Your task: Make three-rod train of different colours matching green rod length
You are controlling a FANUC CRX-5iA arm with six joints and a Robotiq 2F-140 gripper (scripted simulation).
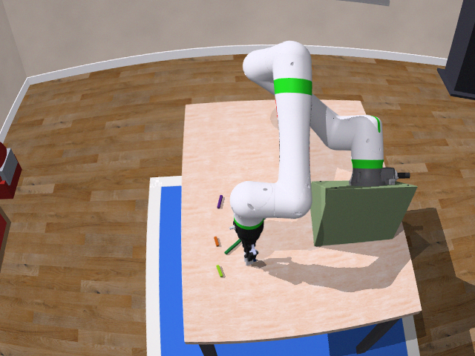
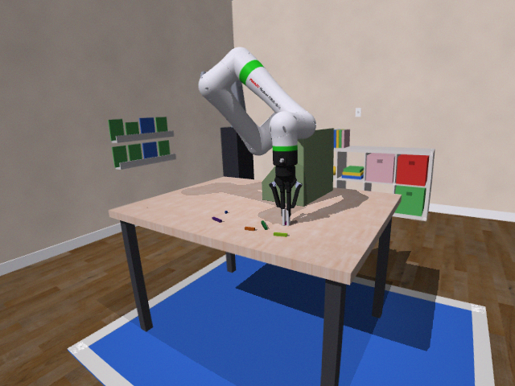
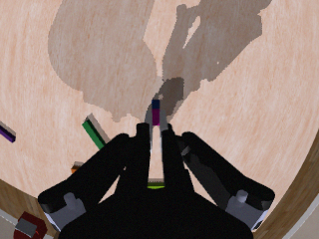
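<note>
My gripper is now 3 cm above the magenta rod. Round my hand: lime rod 10 cm ahead, 5 cm to the left, 3 cm below; then orange rod 12 cm ahead, 8 cm to the right, 3 cm below; then green rod 6 cm to the right, 6 cm ahead, 3 cm below.
</note>
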